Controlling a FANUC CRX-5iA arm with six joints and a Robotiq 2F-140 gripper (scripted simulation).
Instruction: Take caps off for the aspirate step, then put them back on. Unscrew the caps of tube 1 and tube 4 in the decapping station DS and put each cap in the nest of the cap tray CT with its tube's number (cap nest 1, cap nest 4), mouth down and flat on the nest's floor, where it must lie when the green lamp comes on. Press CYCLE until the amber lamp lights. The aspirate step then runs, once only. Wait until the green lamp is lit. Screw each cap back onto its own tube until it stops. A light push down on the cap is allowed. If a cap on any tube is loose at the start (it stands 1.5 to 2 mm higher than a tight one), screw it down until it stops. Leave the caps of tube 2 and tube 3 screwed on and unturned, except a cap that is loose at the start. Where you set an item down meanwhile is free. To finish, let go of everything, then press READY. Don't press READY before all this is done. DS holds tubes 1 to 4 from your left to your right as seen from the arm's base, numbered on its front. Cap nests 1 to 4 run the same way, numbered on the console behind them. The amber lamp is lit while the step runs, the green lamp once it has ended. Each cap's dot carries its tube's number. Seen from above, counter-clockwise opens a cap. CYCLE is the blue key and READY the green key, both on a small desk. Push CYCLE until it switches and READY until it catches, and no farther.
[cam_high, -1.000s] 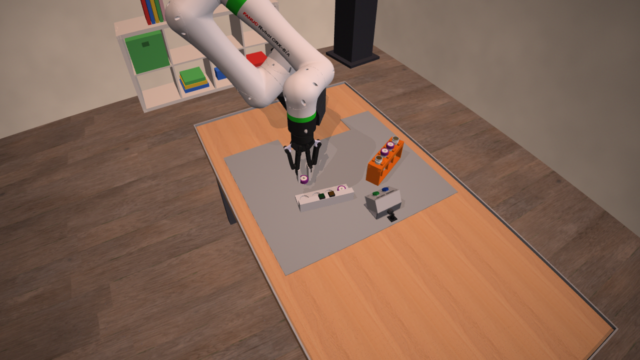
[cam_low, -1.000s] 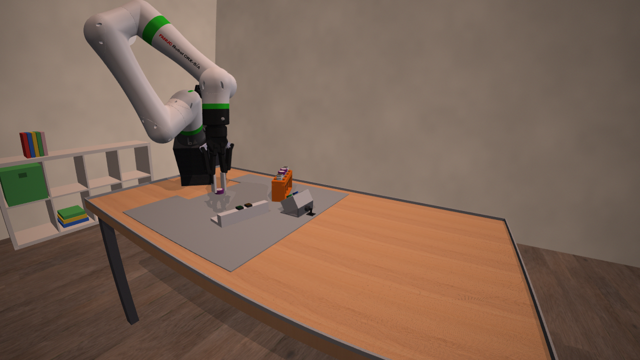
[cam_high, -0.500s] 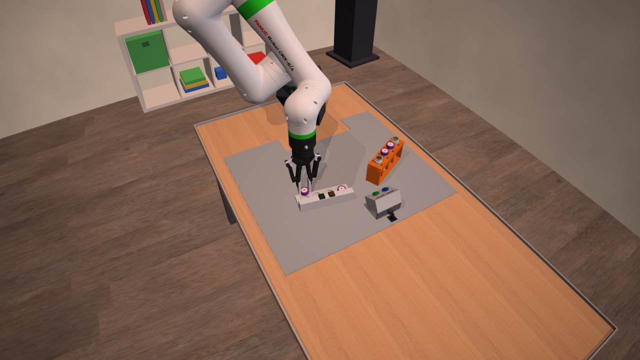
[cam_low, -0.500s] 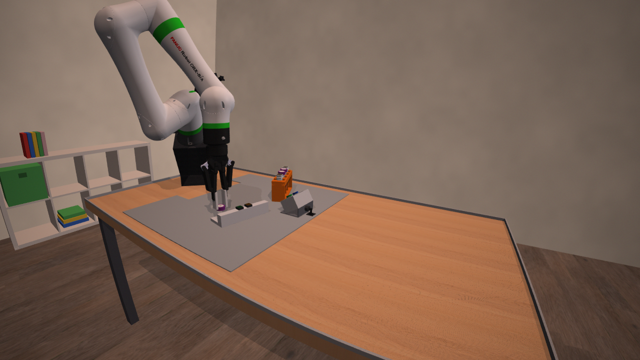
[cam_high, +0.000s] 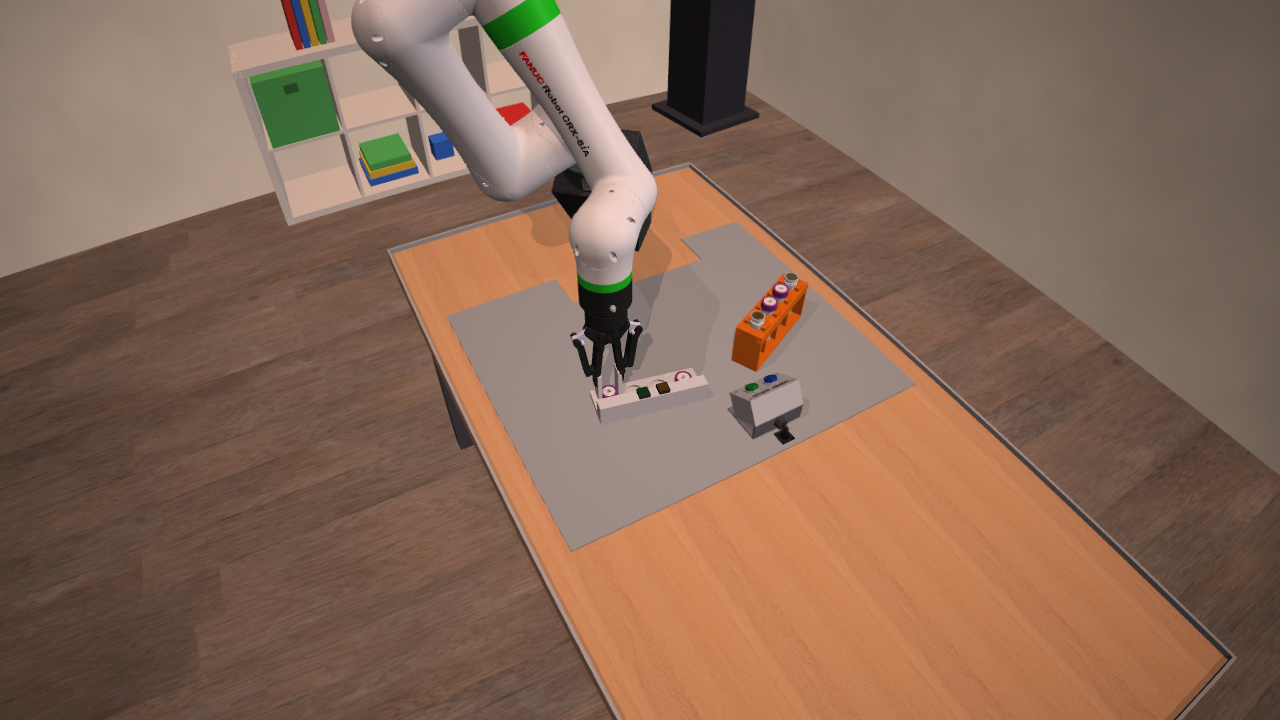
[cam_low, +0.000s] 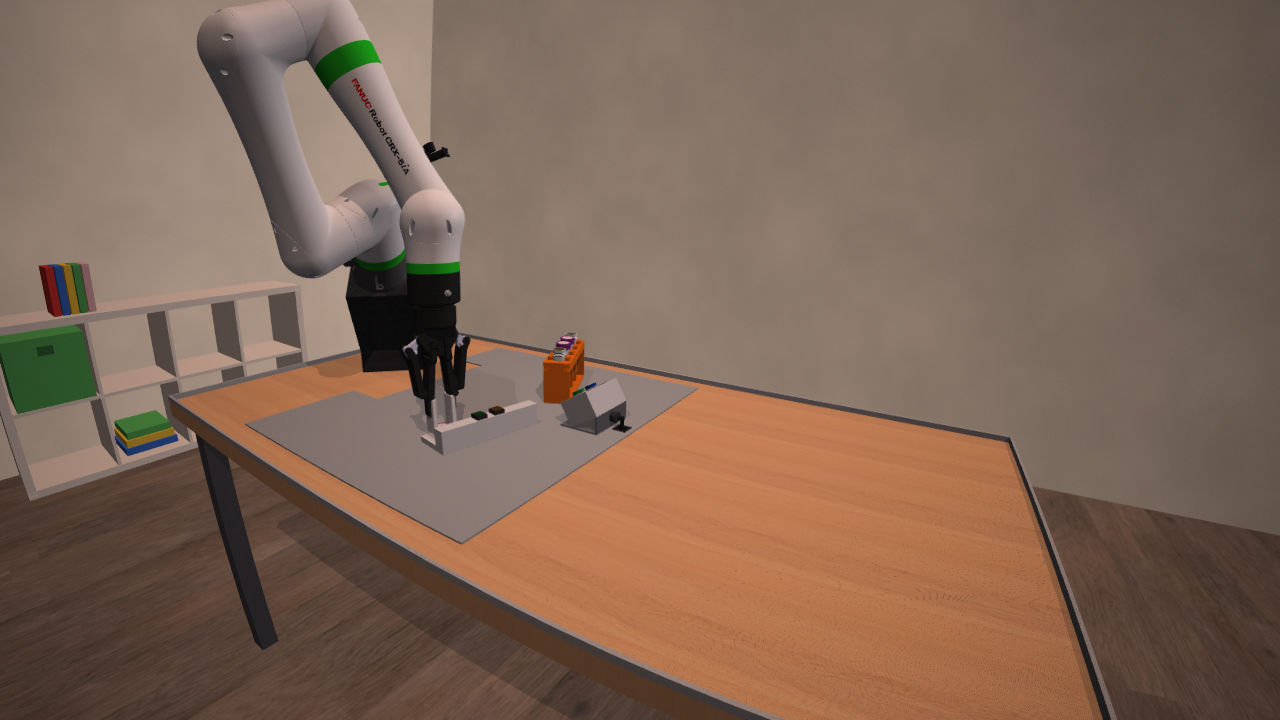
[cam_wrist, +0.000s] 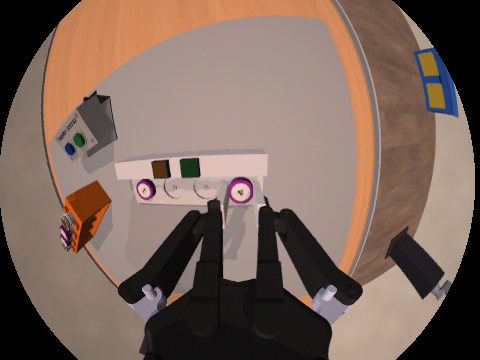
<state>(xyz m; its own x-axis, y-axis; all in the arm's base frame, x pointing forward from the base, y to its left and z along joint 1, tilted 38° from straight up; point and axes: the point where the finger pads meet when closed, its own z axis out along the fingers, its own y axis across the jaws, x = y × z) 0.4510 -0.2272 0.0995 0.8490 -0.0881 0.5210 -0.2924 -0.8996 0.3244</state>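
Right now the blue key is 25 cm to the left of my hand, 19 cm ahead of it and 1 cm above it. Round my hand: small grey desk 23 cm to the left, 20 cm ahead; then table edge 61 cm to the left, 23 cm ahead, 5 cm below; then green key 21 cm to the left, 18 cm ahead, 1 cm above.
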